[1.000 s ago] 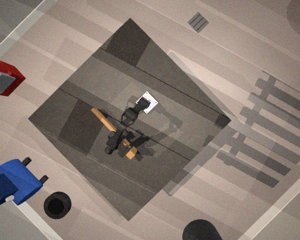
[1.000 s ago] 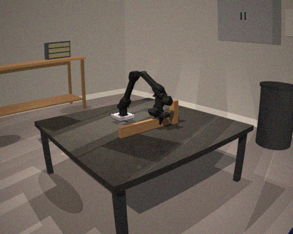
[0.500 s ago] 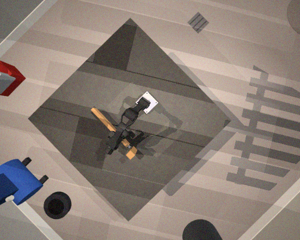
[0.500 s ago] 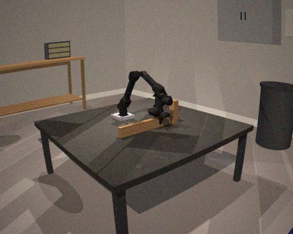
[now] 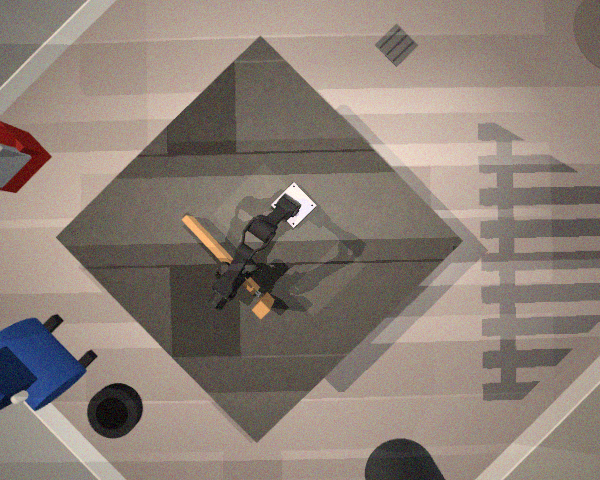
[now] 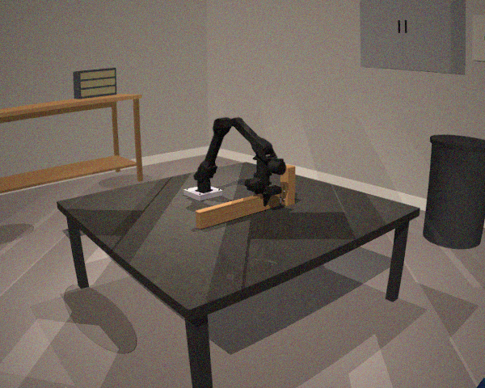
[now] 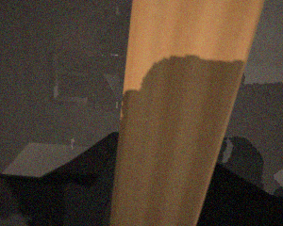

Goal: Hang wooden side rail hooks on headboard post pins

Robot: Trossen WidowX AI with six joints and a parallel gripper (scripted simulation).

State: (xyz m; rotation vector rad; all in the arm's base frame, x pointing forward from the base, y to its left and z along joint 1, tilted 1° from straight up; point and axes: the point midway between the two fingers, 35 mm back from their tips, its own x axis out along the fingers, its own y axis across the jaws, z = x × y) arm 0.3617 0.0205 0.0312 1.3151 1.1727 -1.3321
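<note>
My gripper tip is now 3 cm short of the headboard post, 15 cm to the right of it and 6 cm below it.
</note>
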